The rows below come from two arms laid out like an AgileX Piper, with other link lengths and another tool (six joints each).
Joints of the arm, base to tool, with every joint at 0 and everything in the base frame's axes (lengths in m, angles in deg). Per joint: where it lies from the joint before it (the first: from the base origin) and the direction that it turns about. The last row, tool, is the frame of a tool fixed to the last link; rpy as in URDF.
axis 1: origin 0 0 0.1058 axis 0 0 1
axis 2: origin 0 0 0 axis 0 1 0
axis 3: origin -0.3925 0 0.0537 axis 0 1 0
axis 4: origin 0.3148 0 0.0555 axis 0.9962 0 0.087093
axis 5: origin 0 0 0 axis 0 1 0
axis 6: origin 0.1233 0 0.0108 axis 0.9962 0 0.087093
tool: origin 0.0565 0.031 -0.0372 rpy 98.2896 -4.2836 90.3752
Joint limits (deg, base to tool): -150..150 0..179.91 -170..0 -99.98..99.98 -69.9..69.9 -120..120
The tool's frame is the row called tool.
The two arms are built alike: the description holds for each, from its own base.
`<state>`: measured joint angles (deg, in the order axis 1, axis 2, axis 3, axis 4, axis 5, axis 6); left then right.
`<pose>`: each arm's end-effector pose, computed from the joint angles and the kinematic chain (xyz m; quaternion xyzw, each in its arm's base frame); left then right.
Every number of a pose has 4 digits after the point. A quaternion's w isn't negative.
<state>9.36 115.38 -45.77 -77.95 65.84 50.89 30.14 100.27 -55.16 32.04 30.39 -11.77</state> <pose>0.3515 -0.0919 0.0619 0.5510 0.6355 -0.4377 0.3176 0.3183 0.2861 0.1401 -0.5967 -0.7789 -0.1448 0.1278</pose>
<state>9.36 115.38 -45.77 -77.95 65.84 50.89 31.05 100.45 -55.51 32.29 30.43 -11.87</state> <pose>0.3515 -0.0919 0.0619 0.5510 0.6355 -0.4377 0.3176 0.3154 0.2926 0.1408 -0.5905 -0.7831 -0.1457 0.1297</pose>
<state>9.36 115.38 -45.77 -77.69 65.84 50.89 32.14 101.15 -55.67 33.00 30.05 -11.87</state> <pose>0.3508 -0.0916 0.0616 0.5526 0.6349 -0.4379 0.3160 0.3121 0.3009 0.1373 -0.5875 -0.7848 -0.1447 0.1342</pose>
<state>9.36 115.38 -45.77 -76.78 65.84 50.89 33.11 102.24 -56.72 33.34 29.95 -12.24</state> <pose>0.3485 -0.0906 0.0606 0.5579 0.6325 -0.4383 0.3107 0.3129 0.3104 0.1349 -0.5802 -0.7899 -0.1449 0.1357</pose>
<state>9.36 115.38 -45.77 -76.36 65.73 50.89 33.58 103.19 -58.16 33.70 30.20 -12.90</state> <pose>0.3476 -0.0900 0.0599 0.5604 0.6320 -0.4378 0.3079 0.3169 0.3180 0.1352 -0.5730 -0.7945 -0.1478 0.1364</pose>
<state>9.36 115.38 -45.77 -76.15 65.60 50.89 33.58 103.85 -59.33 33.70 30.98 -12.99</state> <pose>0.3472 -0.0895 0.0593 0.5617 0.6322 -0.4370 0.3064 0.3205 0.3215 0.1362 -0.5702 -0.7961 -0.1472 0.1392</pose>
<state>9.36 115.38 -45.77 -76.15 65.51 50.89 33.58 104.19 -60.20 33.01 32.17 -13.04</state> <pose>0.3474 -0.0894 0.0591 0.5618 0.6326 -0.4364 0.3062 0.3213 0.3222 0.1373 -0.5642 -0.8011 -0.1419 0.1407</pose>
